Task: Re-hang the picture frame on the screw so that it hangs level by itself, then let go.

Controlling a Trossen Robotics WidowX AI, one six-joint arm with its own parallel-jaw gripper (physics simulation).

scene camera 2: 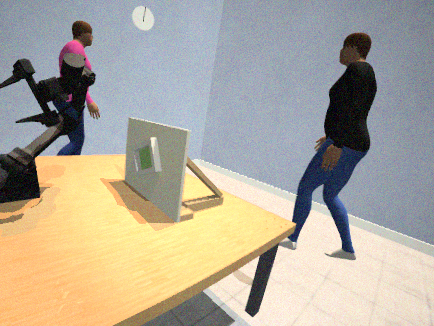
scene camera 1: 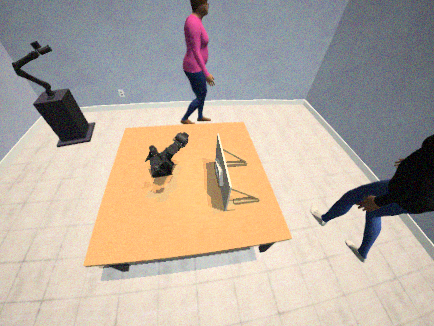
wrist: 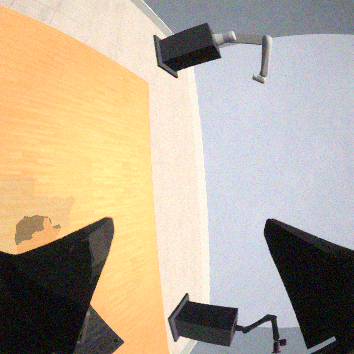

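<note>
The picture frame [scene camera 1: 219, 173] [scene camera 2: 145, 157], white-edged around a green picture, is against the front face of an upright grey board [scene camera 1: 224, 186] [scene camera 2: 168, 187]. In scene camera 2 its top and bottom edges do not run parallel to the board's edges, so it looks tilted. The screw cannot be made out. My gripper [scene camera 2: 7, 103] [wrist: 191, 227] is open and empty, raised above the table on the side of the arm away from the board, well apart from the frame. The frame and board do not show in the wrist view.
Two angled brackets [scene camera 1: 235, 159] [scene camera 1: 244, 198] support the board from behind on the wooden table [scene camera 1: 150, 230] [scene camera 2: 100, 260] [wrist: 75, 125]. A person in pink [scene camera 1: 195, 45] [scene camera 2: 75, 50] and one in black [scene camera 1: 417, 170] [scene camera 2: 352, 105] are beyond the table. Dark pedestals [scene camera 1: 62, 115] [wrist: 190, 47] [wrist: 207, 322] carry other arms.
</note>
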